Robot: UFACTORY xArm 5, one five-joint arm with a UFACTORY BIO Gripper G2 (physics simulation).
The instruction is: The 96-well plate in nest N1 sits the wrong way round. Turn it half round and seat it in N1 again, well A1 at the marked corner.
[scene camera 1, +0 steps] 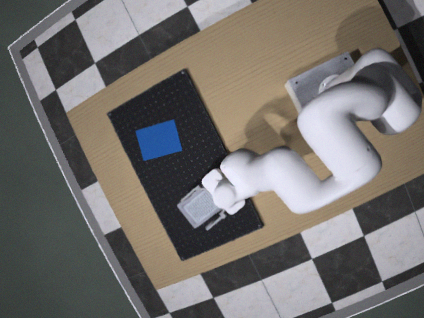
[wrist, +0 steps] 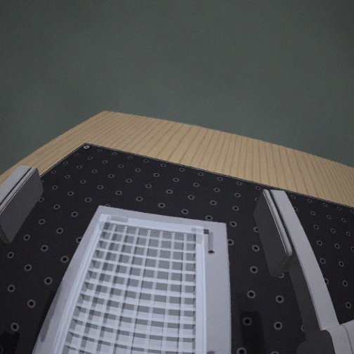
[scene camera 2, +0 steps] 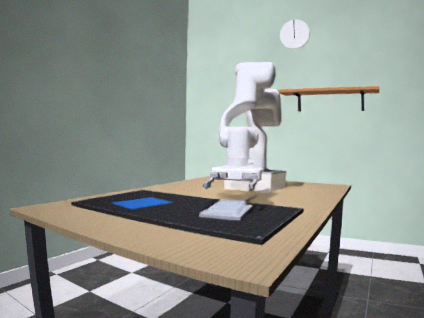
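Note:
The pale 96-well plate (scene camera 1: 201,205) (scene camera 2: 230,207) (wrist: 142,280) lies level inside the raised rim of the light grey nest N1 (scene camera 1: 194,224) (scene camera 2: 222,216) (wrist: 218,285). In the wrist view a small grey tab stands on the nest's rim near its far right corner. The lettering at well A1 is too small to read. My gripper (scene camera 1: 203,208) (scene camera 2: 229,186) (wrist: 147,222) is open and empty, a little above the plate. Its fingers stand wide of the plate's two long sides, apart from it. The plate's near end is cut off in the wrist view.
The nest stands on a black perforated board (scene camera 1: 200,160) (scene camera 2: 280,215) (wrist: 175,180). A flat blue rectangle (scene camera 1: 159,140) (scene camera 2: 142,202) lies on the board's other half. The board rests on a wooden table (scene camera 1: 240,60) (scene camera 2: 150,250) (wrist: 225,150), with the arm's base behind it.

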